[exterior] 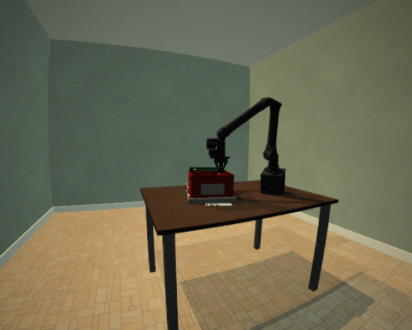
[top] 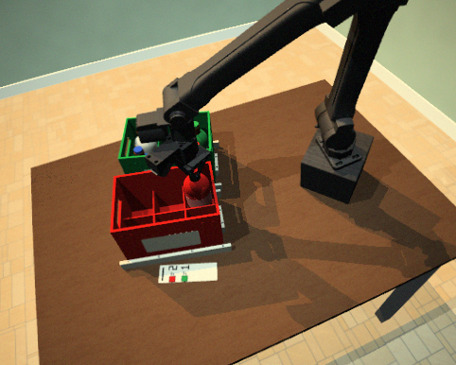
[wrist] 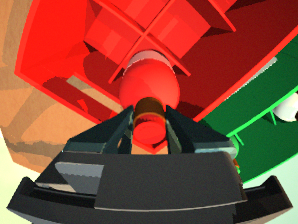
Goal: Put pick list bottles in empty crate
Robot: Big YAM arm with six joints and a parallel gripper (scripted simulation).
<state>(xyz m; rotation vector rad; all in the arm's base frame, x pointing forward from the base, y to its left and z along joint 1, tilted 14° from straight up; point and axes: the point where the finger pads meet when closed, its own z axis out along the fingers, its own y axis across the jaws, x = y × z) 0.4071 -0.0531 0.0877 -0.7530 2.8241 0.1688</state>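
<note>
Now: the red bottle 10 mm behind my hand and 60 mm below it. The rest, counted from my hand: blue-capped bottle: 130 mm ahead, 180 mm to the right, 100 mm below; red crate: 90 mm ahead, 30 mm to the left, 110 mm below; green crate: 30 mm ahead, 200 mm to the right, 110 mm below.
</note>
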